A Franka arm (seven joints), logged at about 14 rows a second.
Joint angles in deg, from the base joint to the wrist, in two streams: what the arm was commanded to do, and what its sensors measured. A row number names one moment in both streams.
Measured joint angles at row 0: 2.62, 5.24, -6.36, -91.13, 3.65, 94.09, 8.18
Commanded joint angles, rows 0 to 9: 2.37, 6.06, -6.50, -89.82, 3.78, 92.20, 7.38; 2.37, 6.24, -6.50, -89.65, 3.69, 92.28, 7.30; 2.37, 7.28, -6.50, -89.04, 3.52, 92.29, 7.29; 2.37, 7.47, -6.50, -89.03, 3.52, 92.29, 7.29; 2.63, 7.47, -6.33, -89.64, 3.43, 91.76, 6.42; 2.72, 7.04, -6.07, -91.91, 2.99, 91.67, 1.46; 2.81, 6.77, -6.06, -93.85, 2.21, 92.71, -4.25; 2.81, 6.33, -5.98, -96.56, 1.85, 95.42, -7.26; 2.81, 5.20, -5.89, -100.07, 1.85, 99.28, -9.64; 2.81, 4.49, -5.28, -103.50, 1.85, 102.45, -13.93
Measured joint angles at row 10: 2.66, 7.10, -5.96, -96.80, 2.71, 97.35, -7.79
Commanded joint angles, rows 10 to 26: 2.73, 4.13, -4.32, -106.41, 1.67, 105.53, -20.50; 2.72, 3.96, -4.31, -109.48, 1.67, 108.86, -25.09; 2.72, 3.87, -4.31, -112.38, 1.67, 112.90, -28.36; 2.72, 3.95, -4.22, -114.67, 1.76, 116.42, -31.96; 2.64, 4.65, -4.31, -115.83, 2.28, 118.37, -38.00; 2.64, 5.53, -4.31, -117.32, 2.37, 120.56, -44.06; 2.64, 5.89, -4.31, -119.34, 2.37, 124.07, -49.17; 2.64, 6.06, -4.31, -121.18, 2.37, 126.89, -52.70; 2.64, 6.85, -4.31, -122.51, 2.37, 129.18, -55.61; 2.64, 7.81, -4.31, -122.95, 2.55, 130.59, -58.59; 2.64, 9.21, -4.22, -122.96, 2.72, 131.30, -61.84; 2.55, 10.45, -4.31, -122.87, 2.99, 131.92, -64.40; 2.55, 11.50, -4.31, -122.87, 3.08, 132.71, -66.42; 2.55, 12.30, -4.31, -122.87, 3.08, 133.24, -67.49; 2.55, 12.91, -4.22, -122.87, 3.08, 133.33, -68.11; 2.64, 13.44, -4.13, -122.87, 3.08, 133.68, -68.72; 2.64, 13.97, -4.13, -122.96, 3.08, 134.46, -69.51
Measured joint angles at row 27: 2.67, 13.41, -4.26, -122.41, 2.46, 132.24, -66.56
